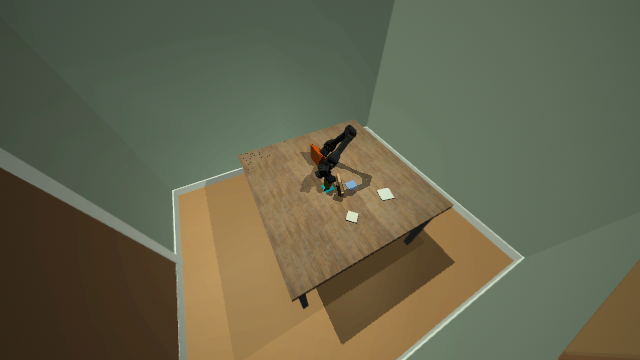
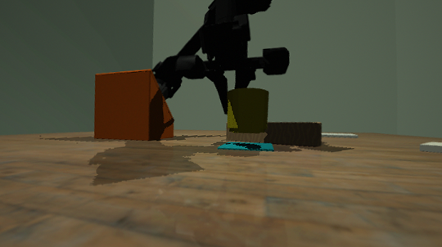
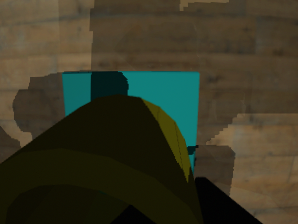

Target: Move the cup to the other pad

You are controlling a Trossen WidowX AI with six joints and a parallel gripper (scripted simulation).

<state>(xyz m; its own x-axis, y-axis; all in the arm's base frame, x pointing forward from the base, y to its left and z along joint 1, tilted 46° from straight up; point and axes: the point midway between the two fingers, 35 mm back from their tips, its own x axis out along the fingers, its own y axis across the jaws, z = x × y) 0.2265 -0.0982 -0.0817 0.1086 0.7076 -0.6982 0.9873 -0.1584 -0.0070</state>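
Right now the cyan pad is 6 cm below my gripper tip and 3 cm ahead of it. The rest, counted from my gripper tip: wooden block: 8 cm to the left, 8 cm ahead, 4 cm below; cup: 2 cm ahead; light blue pad: 17 cm to the left, 12 cm ahead, 6 cm below.
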